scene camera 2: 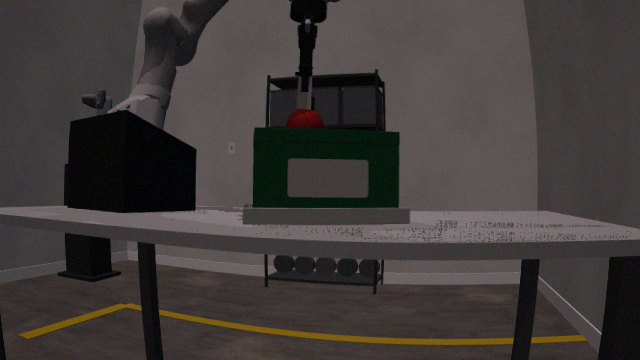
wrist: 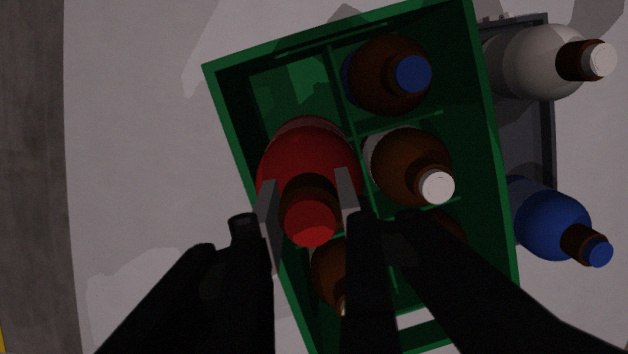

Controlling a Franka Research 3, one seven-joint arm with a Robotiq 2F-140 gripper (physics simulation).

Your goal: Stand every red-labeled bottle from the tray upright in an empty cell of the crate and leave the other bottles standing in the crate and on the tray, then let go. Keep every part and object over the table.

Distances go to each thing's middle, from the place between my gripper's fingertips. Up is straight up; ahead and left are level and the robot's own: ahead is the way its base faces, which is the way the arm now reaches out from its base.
Scene:
I see my gripper 4 cm above the red-labeled bottle (wrist: pixel 302 154).

